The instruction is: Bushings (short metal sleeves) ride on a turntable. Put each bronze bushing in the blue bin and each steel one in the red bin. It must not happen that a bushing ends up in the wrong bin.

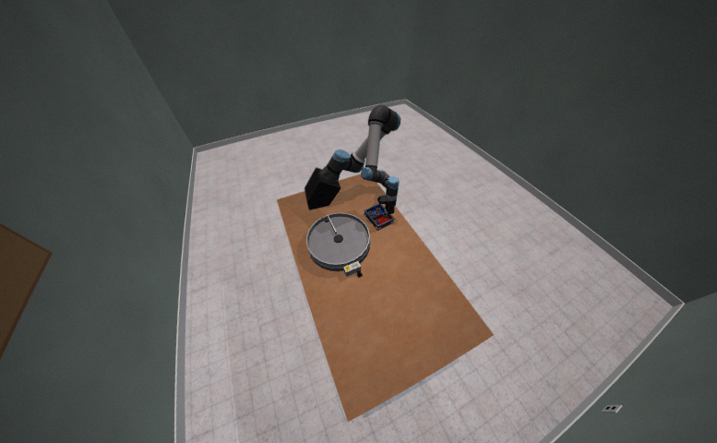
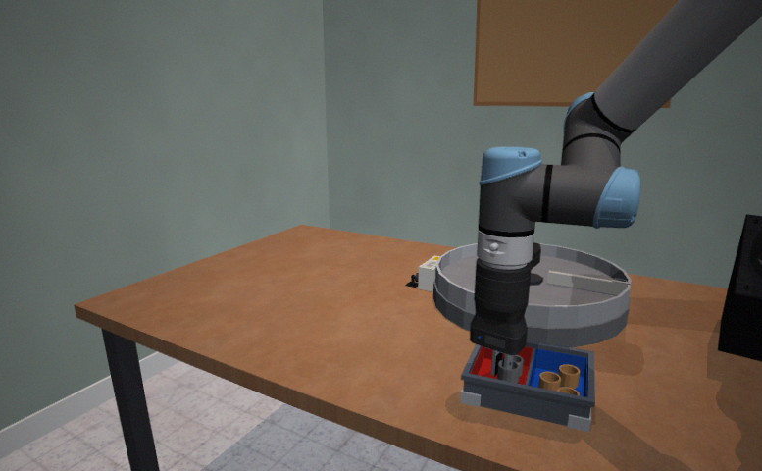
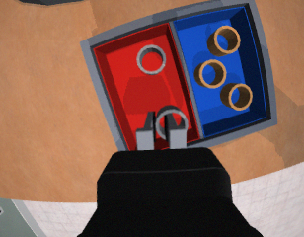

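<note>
Right now my hand is 4 cm to the left of the bin, 3 cm past it and 3 cm above it. Also, from my hand: grey turntable: 38 cm to the right, 11 cm ahead.
</note>
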